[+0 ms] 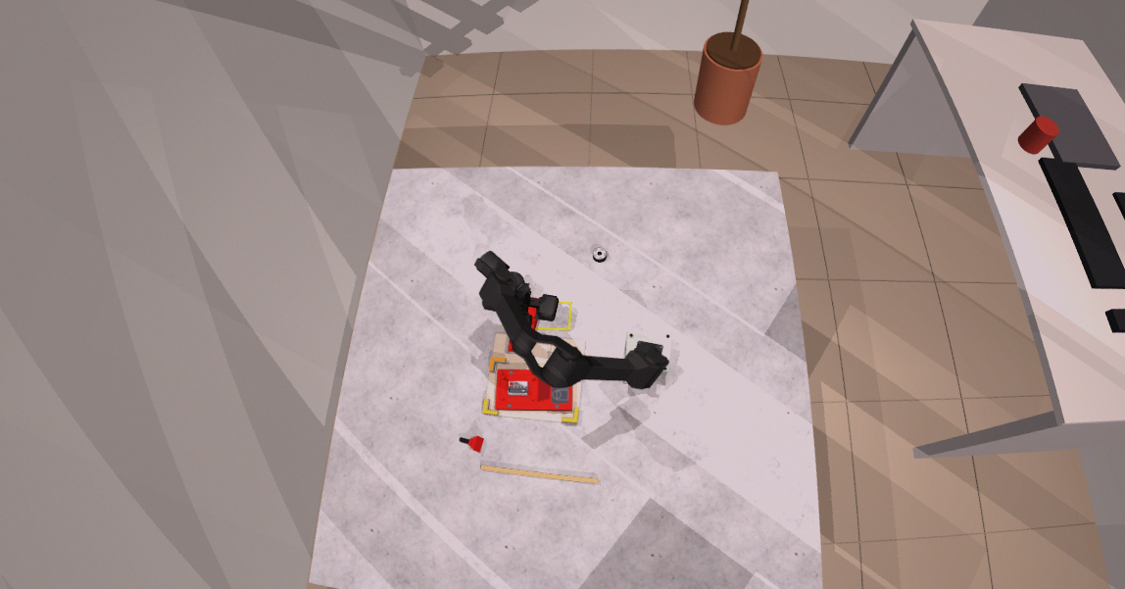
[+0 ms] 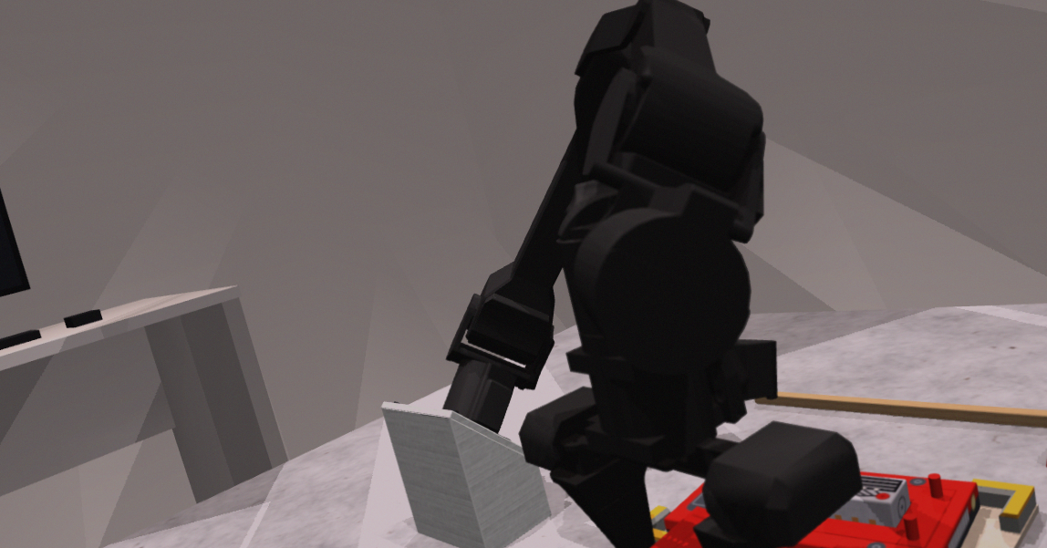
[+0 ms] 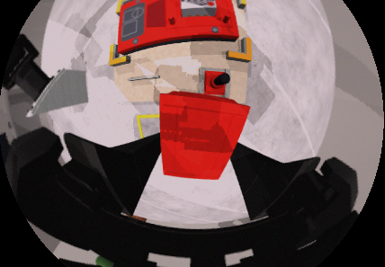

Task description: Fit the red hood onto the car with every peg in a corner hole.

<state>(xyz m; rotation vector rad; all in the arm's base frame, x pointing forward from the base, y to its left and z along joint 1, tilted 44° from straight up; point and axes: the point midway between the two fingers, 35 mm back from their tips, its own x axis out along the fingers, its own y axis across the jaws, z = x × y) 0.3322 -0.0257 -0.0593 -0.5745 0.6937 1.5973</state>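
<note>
Right now the grey engine block is 2 cm behind my gripper tip, 19 cm to the left of it and 5 cm below it. Round my gripper tip: wooden strip 11 cm behind, 39 cm to the left, 7 cm below; then red hood 1 cm above.
</note>
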